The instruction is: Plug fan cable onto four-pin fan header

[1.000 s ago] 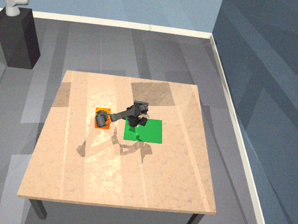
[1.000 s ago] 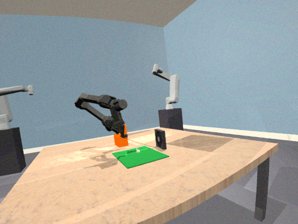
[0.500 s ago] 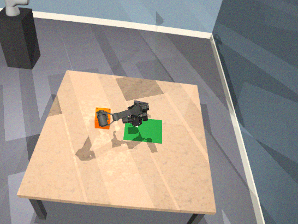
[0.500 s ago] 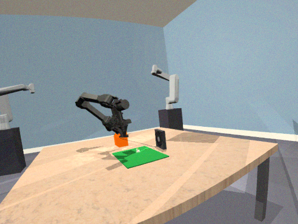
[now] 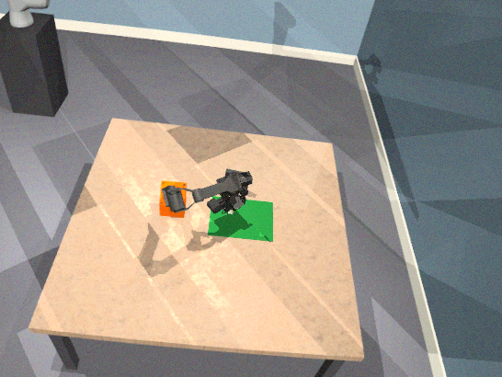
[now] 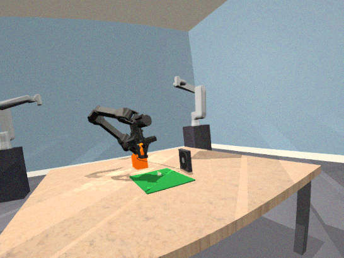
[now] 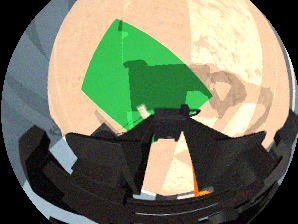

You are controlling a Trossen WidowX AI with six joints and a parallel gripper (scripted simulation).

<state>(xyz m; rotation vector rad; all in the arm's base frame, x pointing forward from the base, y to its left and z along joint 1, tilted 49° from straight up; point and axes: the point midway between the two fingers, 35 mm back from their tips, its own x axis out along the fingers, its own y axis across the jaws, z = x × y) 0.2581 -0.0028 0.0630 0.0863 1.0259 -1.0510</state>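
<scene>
The green board lies 130 mm below my gripper tip, 70 mm ahead of it and 50 mm to the left of it. Also, from my gripper tip: black fan (230 mm to the left, 50 mm below, 30 mm ahead); then dark cable plug (10 mm to the left, 10 mm behind).
</scene>
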